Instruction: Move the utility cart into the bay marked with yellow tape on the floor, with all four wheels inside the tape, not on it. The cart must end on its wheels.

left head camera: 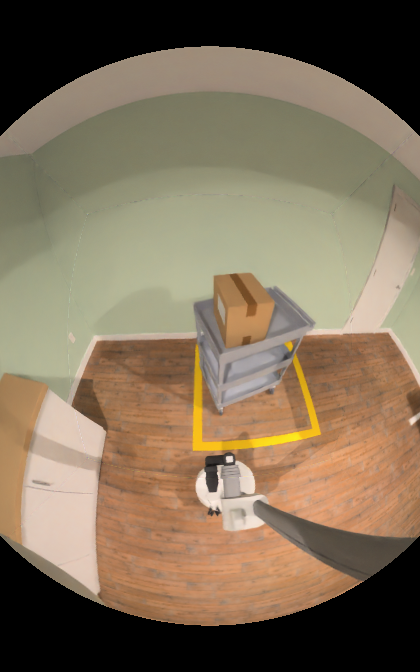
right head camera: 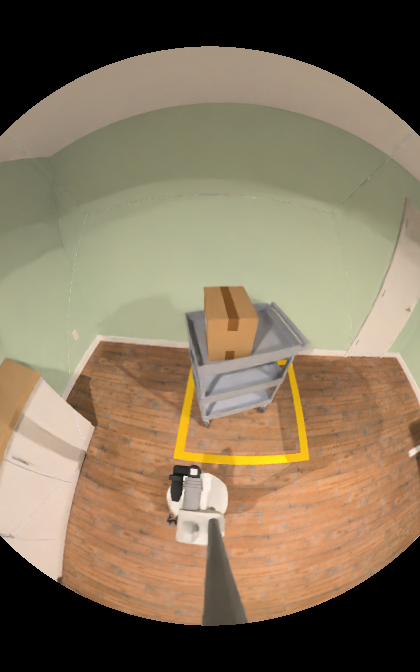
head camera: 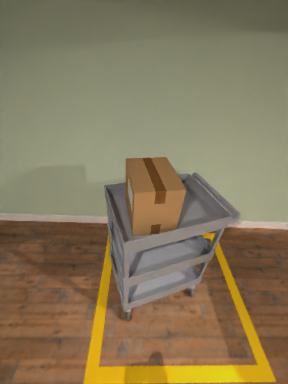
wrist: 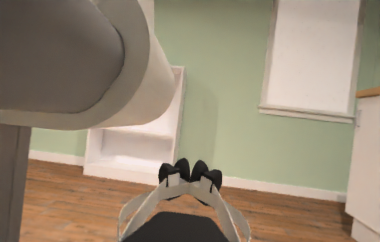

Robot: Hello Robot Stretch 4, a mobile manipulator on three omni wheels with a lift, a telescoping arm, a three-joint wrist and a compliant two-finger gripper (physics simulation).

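Places are measured from the robot's base along level axes (x back, y right, z up), in metres.
Pixels of known places: gripper, fingertip midpoint: [left head camera: 214, 515] [right head camera: 172, 524] [wrist: 190, 172].
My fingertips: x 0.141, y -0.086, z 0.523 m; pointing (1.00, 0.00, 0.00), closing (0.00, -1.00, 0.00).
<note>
Behind a point stands the place of what it marks.
The grey utility cart [head camera: 200, 229] @[x -0.745, y 0.386, z 0.793 m] [left head camera: 270, 340] @[x -0.712, y 0.278, z 0.816 m] [right head camera: 270, 356] @[x -0.741, y 0.375, z 0.794 m] stands upright, turned slightly, with a brown box [head camera: 156, 212] @[x -0.737, y 0.138, z 0.920 m] [left head camera: 245, 325] @[x -0.735, y 0.129, z 0.915 m] [right head camera: 232, 340] @[x -0.739, y 0.153, z 0.909 m] on its top tray. It stands over the far part of the bay of yellow tape [head camera: 175, 373] @[x -0.327, y 0.310, z -0.026 m] [left head camera: 255, 442] @[x -0.324, y 0.291, z -0.026 m] [right head camera: 245, 459] @[x -0.325, y 0.354, z -0.027 m]. The near left wheel [head camera: 128, 315] @[x -0.615, y 0.022, z 0.063 m] and near right wheel [head camera: 191, 291] @[x -0.768, y 0.510, z 0.051 m] are on wood floor inside the tape. The far wheels are hidden behind the cart. My gripper [left head camera: 214, 512] @[x 0.141, y -0.086, z 0.523 m] [right head camera: 172, 520] @[x 0.141, y -0.086, z 0.523 m] [wrist: 190, 172] @[x 0.141, y -0.086, z 0.523 m] is shut and empty, folded back beside my base, apart from the cart.
A green wall rises close behind the cart. A white cabinet [left head camera: 65, 450] @[x -0.122, y -1.003, z 0.523 m] [right head camera: 45, 445] @[x -0.048, y -1.007, z 0.529 m] stands at the left. My white base [left head camera: 247, 477] @[x -0.041, y 0.151, z 0.186 m] [right head camera: 215, 492] @[x -0.049, y 0.118, z 0.187 m] is just in front of the near tape. A white shelf unit [wrist: 178, 120] @[x 1.955, y 0.085, z 0.563 m] stands at the wall in the wrist view.
</note>
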